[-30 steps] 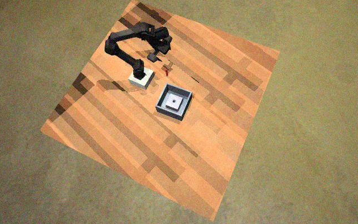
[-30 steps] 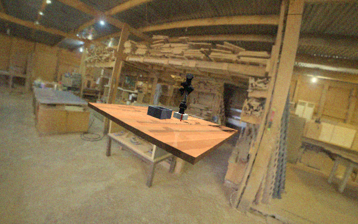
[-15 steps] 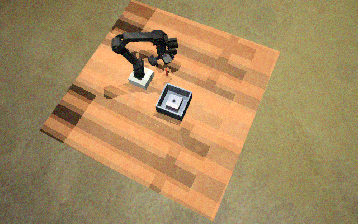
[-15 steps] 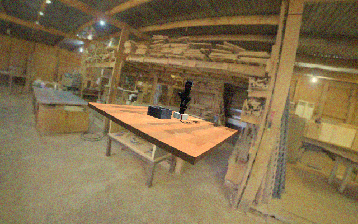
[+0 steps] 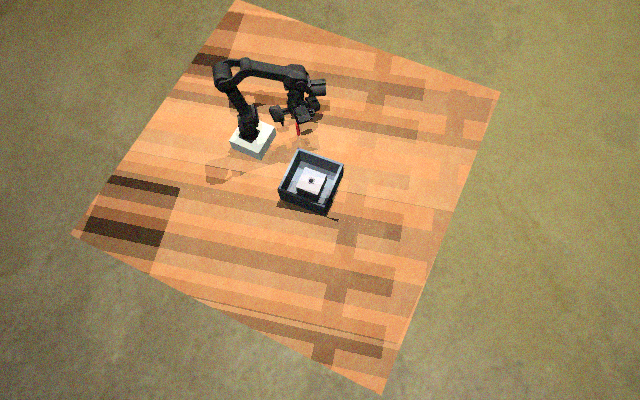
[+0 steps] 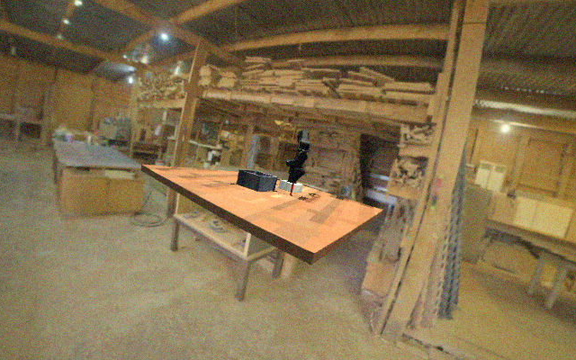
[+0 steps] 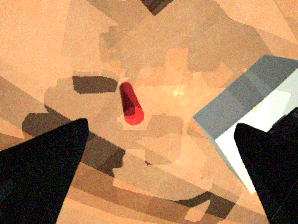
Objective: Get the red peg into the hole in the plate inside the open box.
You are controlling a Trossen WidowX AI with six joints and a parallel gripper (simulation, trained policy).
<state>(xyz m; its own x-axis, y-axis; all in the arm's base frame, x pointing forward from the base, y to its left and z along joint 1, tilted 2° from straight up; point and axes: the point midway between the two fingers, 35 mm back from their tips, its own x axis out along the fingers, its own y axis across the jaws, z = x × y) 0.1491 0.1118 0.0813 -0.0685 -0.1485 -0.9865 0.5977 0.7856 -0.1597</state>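
The red peg is 7 cm below my gripper tip, 1 cm to the left of it and 1 cm ahead of it. From my gripper tip the other things lie so: box 17 cm to the right, 17 cm ahead, 8 cm below; then plate 17 cm to the right, 17 cm ahead, 6 cm below.
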